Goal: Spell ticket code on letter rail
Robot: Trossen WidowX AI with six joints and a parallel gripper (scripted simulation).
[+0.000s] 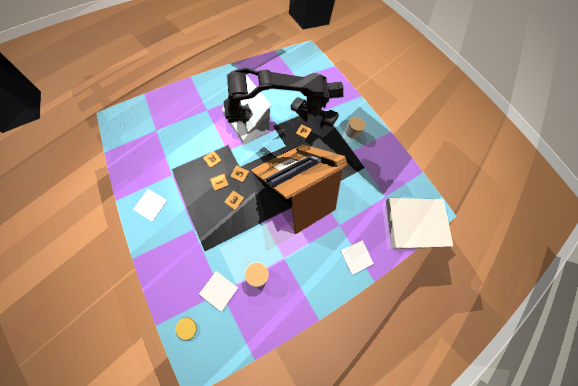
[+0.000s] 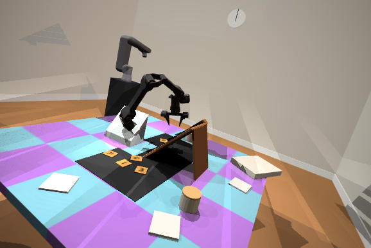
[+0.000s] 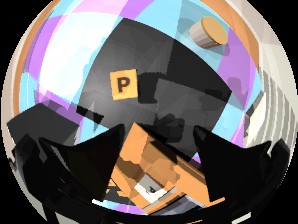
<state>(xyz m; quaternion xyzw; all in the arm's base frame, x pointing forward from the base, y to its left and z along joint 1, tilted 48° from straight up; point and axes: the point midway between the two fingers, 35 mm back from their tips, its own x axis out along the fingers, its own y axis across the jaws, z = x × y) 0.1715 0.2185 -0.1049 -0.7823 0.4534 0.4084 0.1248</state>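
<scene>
My gripper tip is now 60 mm past the orange letter tile marked p, 10 mm to the right of it and 140 mm above it. Round my gripper tip: black mat (20 mm ahead, 220 mm to the right, 140 mm below); then letter tile (20 mm ahead, 440 mm to the right, 140 mm below); then white ticket (100 mm ahead, 180 mm to the right, 40 mm below).
</scene>
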